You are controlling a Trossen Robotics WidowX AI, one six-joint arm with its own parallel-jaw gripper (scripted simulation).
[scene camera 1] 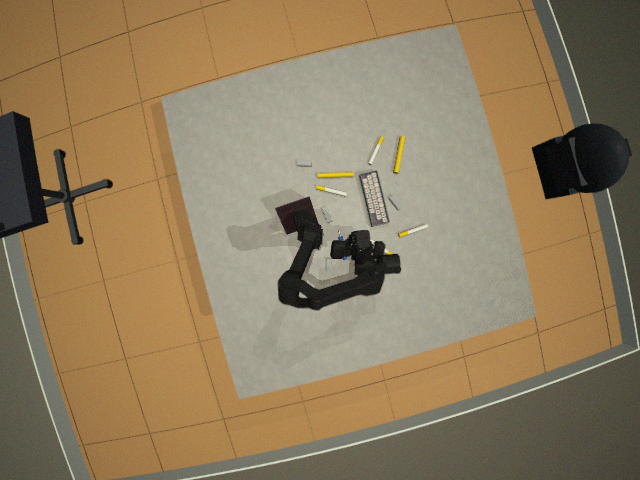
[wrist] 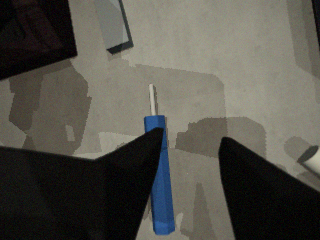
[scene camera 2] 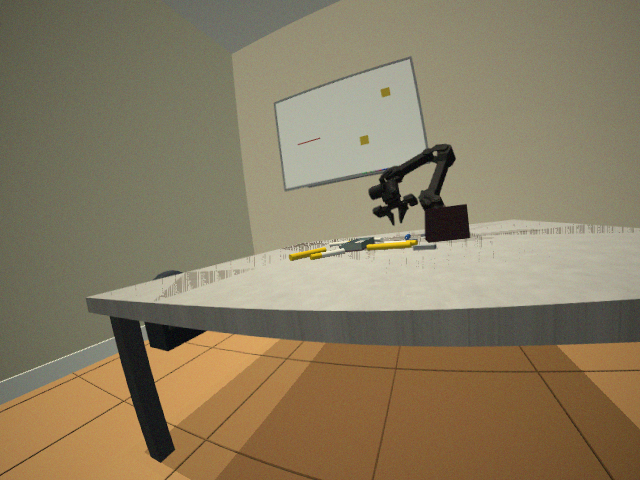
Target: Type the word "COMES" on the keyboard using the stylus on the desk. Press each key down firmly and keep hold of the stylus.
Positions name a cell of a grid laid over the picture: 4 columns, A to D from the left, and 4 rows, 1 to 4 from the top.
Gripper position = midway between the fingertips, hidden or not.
I see my gripper (scene camera 1: C2) and a stylus (wrist: C4).
My gripper shows as well in the wrist view (wrist: C3) and in scene camera 2 (scene camera 2: C2).
